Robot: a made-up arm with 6 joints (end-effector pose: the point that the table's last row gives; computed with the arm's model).
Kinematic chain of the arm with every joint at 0, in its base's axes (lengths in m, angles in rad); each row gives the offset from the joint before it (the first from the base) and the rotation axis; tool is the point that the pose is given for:
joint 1: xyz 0 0 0.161 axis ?
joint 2: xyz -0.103 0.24 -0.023 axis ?
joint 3: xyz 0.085 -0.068 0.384 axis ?
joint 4: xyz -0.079 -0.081 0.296 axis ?
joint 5: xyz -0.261 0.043 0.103 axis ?
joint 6: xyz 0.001 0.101 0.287 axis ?
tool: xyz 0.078 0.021 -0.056
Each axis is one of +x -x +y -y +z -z.
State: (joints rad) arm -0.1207 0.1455 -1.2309 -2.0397 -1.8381 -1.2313
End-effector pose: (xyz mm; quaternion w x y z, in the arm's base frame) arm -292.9 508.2 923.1 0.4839 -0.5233 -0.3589 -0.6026
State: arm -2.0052 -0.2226 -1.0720 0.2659 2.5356 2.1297
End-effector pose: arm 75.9 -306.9 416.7 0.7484 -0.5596 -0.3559 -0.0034
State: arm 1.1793 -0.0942 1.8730 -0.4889 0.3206 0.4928
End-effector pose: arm 430.2 -454.0 459.5 0.2041 0.1531 0.8697 -0.4226
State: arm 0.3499 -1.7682 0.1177 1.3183 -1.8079 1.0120
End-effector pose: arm -394.8 -327.3 -621.3 0.1919 -0.8949 0.3749 0.1476
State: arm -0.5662 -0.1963 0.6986 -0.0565 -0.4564 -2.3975
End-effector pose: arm -61.1 46.8 1269.4 0.0995 0.1470 0.0097 0.9841
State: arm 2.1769 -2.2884 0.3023 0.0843 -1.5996 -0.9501
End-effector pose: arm -154.8 660.0 -473.0 0.0666 0.2666 0.7410 0.6127
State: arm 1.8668 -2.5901 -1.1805 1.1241 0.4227 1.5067
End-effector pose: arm 406.9 553.5 -354.4 0.2663 -0.5625 0.5515 0.5554
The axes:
joint 1: -z
joint 2: -x
joint 3: +y
joint 4: +z
joint 5: +y
joint 6: -z

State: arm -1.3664 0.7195 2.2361 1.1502 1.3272 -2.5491
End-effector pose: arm -194.5 608.0 419.2 0.1258 -0.7609 -0.6214 0.1380
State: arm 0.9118 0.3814 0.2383 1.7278 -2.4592 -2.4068
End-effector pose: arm -124.3 123.2 891.8 0.1241 -0.5970 -0.6232 0.4896
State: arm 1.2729 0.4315 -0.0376 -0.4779 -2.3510 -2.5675
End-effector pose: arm 495.6 524.7 569.3 0.1808 -0.7498 0.5798 0.2625
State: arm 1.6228 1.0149 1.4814 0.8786 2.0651 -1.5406
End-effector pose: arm 789.4 -302.0 541.2 0.2214 -0.9729 -0.0079 0.0658
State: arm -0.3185 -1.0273 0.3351 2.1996 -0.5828 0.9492
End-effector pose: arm 476.8 -715.3 229.1 0.3957 0.7167 -0.0210 0.5738
